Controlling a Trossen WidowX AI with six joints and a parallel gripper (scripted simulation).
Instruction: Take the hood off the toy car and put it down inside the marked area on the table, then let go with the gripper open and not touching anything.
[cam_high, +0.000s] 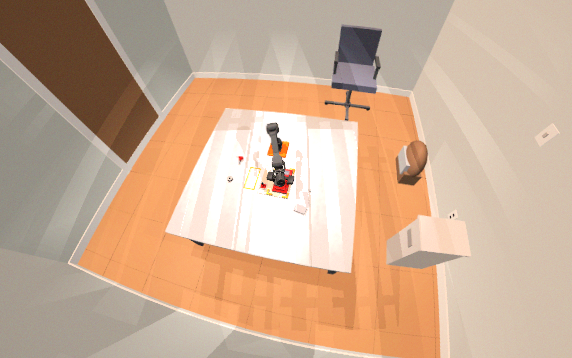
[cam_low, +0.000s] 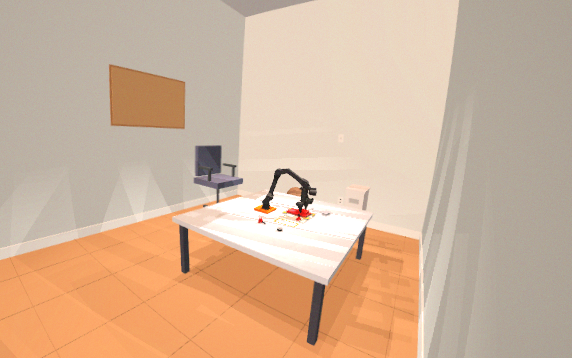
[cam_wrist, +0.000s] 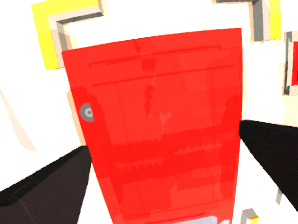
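The red hood lies right at my gripper tip. From my gripper tip the other things lie so: dark wheel (4 cm ahead, 40 cm to the right, 3 cm below).
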